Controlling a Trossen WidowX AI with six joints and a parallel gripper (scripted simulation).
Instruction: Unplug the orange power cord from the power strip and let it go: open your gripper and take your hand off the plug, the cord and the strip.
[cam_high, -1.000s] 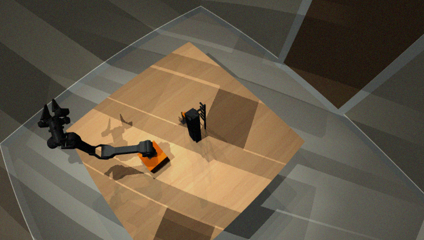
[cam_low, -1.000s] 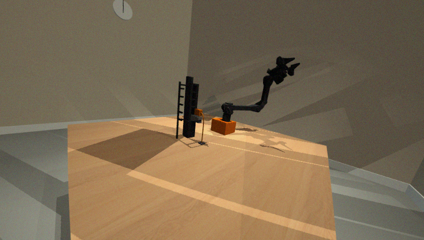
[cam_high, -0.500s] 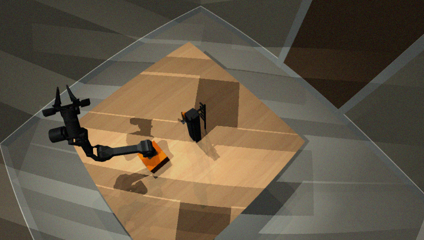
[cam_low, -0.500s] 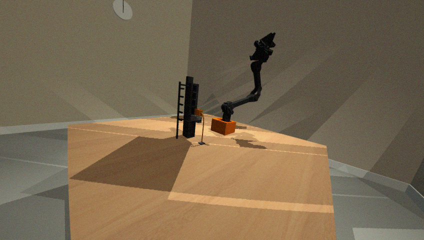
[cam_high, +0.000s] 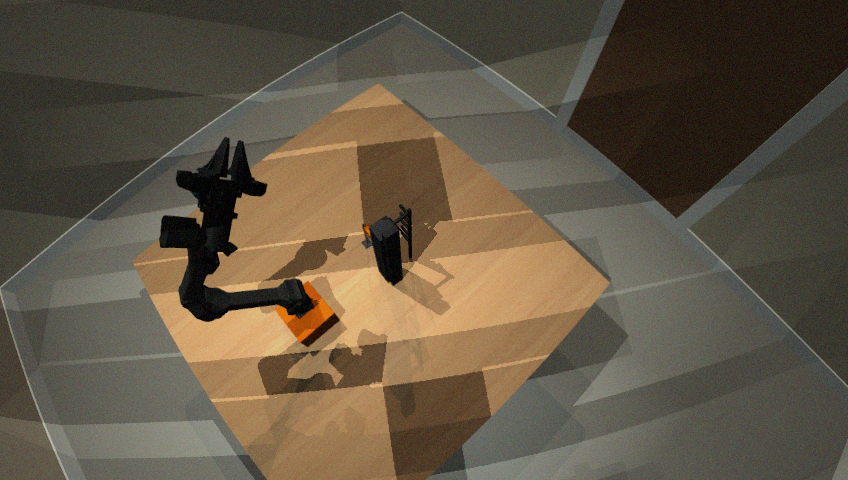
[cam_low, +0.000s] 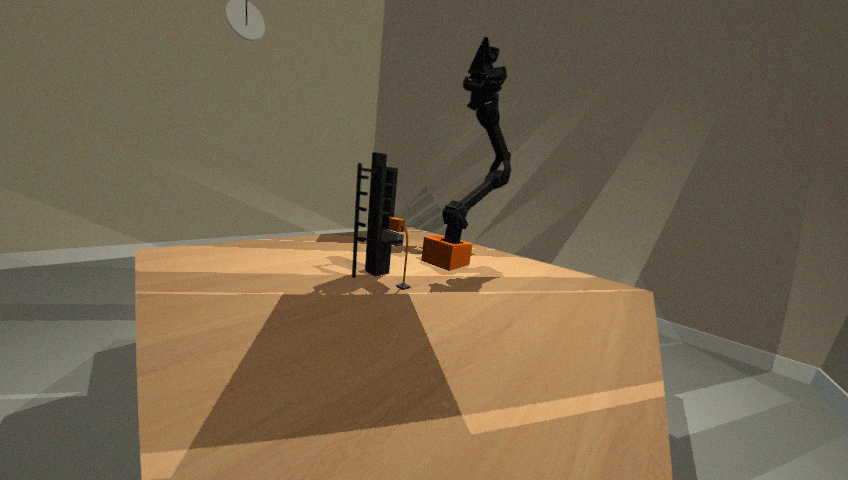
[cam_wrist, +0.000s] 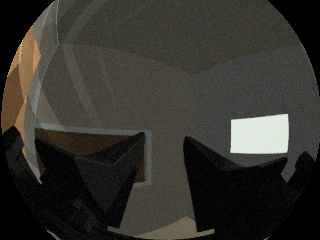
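Now: the orange plug 200 mm ahead of my gripper tip, 100 mm to the right of it and 540 mm below it.
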